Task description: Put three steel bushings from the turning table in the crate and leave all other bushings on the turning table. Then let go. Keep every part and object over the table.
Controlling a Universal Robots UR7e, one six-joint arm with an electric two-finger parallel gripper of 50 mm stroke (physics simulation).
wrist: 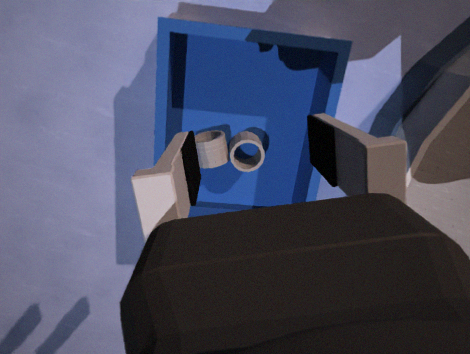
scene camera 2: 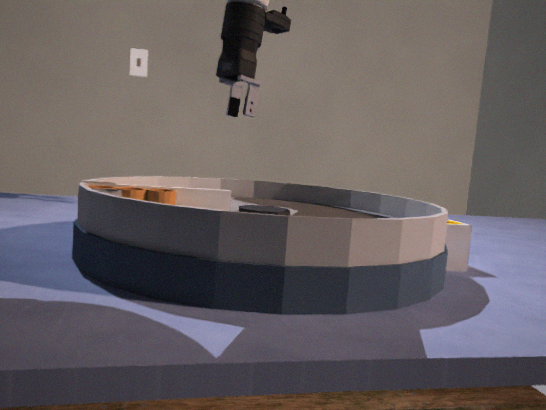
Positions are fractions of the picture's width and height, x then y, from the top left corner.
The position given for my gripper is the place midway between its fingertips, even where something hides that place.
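Observation:
My gripper (scene camera 2: 0.44,0.28). My gripper again (wrist: 0.54,0.42), turning table (wrist: 0.90,0.31), blue crate (wrist: 0.45,0.22).

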